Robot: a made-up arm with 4 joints. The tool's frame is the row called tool. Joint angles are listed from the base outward. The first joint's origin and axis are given. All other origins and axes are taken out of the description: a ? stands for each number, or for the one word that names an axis. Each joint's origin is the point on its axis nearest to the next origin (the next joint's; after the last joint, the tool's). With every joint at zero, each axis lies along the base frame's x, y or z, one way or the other. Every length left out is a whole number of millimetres.
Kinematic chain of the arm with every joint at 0, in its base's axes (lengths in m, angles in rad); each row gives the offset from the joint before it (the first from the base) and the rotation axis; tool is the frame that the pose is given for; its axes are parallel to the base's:
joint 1: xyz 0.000 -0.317 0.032 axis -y
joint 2: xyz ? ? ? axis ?
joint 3: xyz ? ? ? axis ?
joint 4: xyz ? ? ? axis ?
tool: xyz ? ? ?
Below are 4 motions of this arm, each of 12 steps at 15 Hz.
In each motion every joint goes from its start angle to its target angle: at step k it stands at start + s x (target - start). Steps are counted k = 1, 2, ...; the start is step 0. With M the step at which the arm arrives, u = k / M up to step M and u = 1 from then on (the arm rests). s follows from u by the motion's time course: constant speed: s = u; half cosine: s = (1 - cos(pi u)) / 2; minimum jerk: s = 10 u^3 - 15 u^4 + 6 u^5.
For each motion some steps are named. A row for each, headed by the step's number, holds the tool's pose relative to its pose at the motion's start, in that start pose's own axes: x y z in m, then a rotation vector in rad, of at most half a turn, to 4 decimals.
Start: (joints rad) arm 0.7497 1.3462 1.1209 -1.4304
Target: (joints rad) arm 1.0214 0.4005 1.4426 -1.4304
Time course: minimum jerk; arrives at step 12
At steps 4, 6, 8, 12:
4: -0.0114 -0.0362 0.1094 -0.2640 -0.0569 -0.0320
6: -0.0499 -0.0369 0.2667 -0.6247 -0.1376 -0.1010
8: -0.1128 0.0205 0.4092 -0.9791 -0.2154 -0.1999
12: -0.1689 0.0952 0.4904 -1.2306 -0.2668 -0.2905

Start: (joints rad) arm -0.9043 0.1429 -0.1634 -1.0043
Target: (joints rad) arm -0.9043 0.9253 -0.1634 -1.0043
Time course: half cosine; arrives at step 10
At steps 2, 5, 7, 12:
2: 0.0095 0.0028 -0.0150 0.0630 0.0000 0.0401
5: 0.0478 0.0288 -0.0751 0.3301 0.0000 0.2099
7: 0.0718 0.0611 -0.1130 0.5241 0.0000 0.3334
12: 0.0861 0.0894 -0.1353 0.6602 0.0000 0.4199

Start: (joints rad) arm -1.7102 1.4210 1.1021 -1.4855
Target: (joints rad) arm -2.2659 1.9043 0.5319 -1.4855
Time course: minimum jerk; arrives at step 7
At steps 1, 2, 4, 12:
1: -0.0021 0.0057 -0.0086 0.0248 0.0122 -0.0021
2: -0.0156 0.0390 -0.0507 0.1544 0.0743 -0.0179
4: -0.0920 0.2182 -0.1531 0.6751 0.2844 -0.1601
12: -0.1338 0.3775 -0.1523 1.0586 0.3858 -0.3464

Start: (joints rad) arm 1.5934 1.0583 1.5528 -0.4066
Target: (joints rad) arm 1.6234 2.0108 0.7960 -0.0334
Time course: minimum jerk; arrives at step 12
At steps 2, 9, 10, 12:
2: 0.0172 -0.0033 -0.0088 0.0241 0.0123 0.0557
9: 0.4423 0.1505 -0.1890 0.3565 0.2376 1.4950
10: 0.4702 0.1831 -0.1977 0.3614 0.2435 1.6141
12: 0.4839 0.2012 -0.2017 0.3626 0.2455 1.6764

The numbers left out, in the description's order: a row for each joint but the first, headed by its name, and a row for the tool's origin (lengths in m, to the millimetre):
joint 2: xyz -0.079 0.000 0.088, axis +z
joint 3: xyz -0.157 0.047 0.000, axis -z
joint 4: xyz -0.107 -0.311 0.000, axis +y
tool: xyz -0.090 0.000 -0.392

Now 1 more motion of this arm.
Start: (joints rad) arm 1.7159 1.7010 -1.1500 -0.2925
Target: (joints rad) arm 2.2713 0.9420 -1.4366 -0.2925
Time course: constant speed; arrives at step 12
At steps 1, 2, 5, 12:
1: -0.0141 0.0003 0.0076 -0.0249 0.0441 -0.0336
2: -0.0277 0.0004 0.0157 -0.0514 0.0876 -0.0667
5: -0.0652 0.0001 0.0433 -0.1407 0.2145 -0.1623
12: -0.1340 -0.0041 0.1245 -0.4025 0.4845 -0.3593

